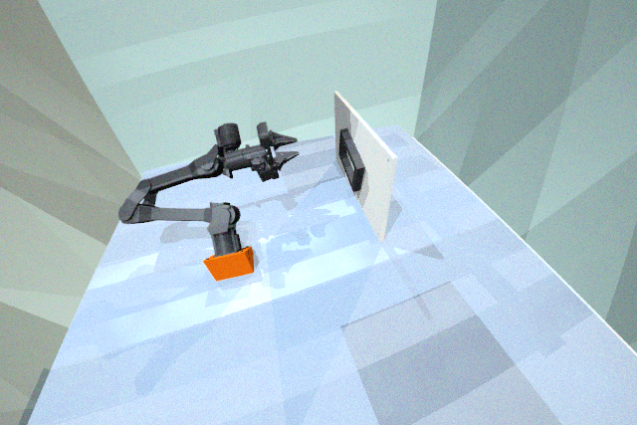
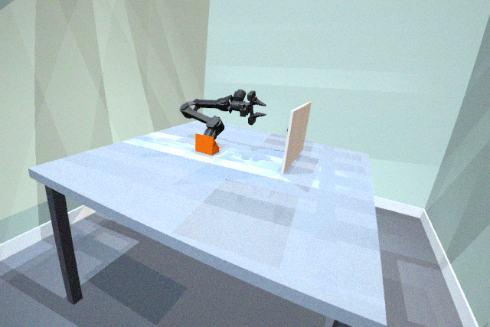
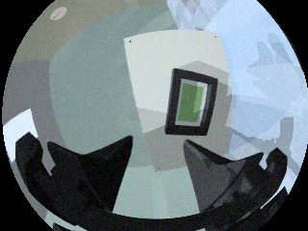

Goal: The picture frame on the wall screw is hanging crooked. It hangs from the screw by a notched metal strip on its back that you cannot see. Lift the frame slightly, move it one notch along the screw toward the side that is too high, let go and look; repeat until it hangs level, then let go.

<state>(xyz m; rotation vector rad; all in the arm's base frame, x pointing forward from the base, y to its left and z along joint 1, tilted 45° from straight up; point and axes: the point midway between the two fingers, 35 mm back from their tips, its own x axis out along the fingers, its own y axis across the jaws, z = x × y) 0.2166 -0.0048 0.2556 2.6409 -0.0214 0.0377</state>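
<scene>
My gripper tip is 170 mm short of the picture frame, 90 mm above it and 10 mm to the right of it. From my gripper tip the other things lie so: wall board (180 mm ahead, 100 mm below, 20 mm to the left).
</scene>
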